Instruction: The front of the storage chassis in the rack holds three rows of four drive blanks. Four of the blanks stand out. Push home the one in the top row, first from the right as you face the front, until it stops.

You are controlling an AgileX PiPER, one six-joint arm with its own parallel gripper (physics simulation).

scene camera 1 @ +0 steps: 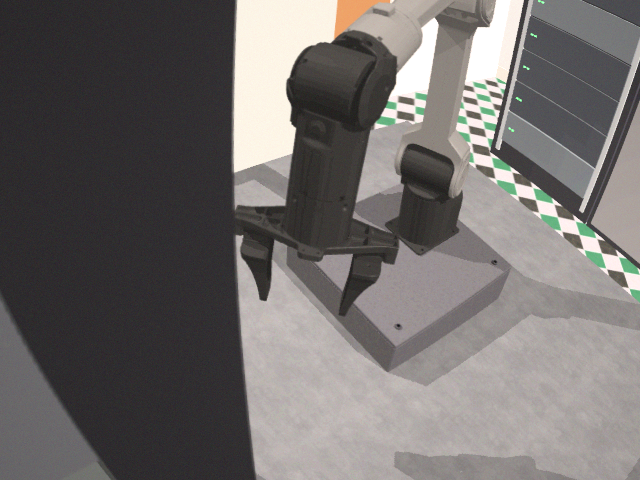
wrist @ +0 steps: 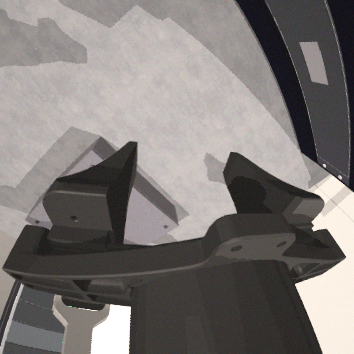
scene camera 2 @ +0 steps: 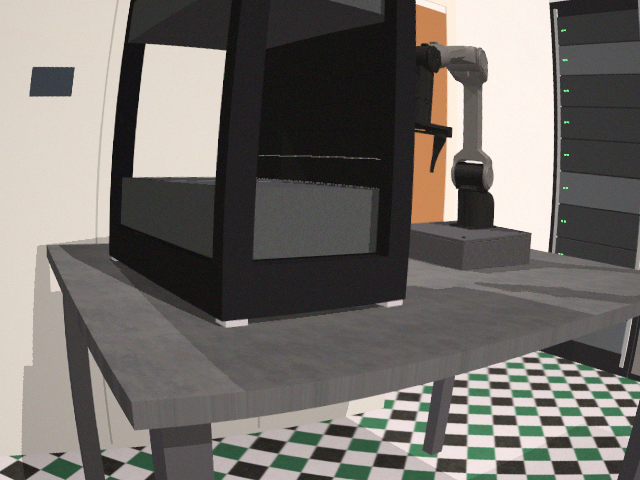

Labels:
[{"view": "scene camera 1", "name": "my gripper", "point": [303, 301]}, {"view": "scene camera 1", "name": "rack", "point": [128, 351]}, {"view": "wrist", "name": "my gripper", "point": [183, 157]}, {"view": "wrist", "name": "rack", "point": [303, 50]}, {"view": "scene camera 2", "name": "my gripper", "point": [411, 169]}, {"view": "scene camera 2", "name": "rack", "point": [238, 247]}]

